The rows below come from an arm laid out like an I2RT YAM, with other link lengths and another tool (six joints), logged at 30 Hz.
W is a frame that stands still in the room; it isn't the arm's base.
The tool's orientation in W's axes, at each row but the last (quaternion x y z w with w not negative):
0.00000 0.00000 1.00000 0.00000
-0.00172 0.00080 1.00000 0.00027
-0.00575 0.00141 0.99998 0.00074
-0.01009 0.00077 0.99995 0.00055
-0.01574 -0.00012 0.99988 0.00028
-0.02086 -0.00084 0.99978 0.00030
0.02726 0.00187 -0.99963 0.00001
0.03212 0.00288 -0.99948 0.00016
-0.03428 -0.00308 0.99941 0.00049
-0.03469 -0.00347 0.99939 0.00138
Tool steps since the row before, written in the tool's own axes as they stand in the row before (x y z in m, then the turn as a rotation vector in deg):
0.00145 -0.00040 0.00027 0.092 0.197 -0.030
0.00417 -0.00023 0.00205 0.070 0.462 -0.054
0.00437 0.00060 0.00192 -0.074 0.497 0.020
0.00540 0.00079 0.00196 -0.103 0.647 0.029
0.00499 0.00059 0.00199 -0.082 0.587 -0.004
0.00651 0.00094 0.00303 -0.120 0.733 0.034
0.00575 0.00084 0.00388 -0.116 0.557 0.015
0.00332 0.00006 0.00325 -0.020 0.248 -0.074
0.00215 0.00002 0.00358 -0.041 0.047 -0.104
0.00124 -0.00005 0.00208 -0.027 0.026 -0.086
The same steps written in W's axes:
-0.00145 0.00040 0.00027 -0.092 -0.197 -0.030
-0.00418 0.00024 0.00204 -0.070 -0.462 -0.054
-0.00439 -0.00059 0.00187 0.073 -0.497 0.022
-0.00544 -0.00078 0.00185 0.102 -0.647 0.032
-0.00505 -0.00059 0.00183 0.082 -0.587 -0.002
-0.00663 -0.00094 0.00275 0.118 -0.733 0.038
-0.00595 -0.00085 0.00356 0.115 -0.557 0.019
-0.00352 -0.00008 0.00303 0.025 -0.248 -0.074
-0.00239 -0.00004 0.00342 0.048 -0.046 -0.101
-0.00138 0.00004 0.00199 0.033 -0.025 -0.084

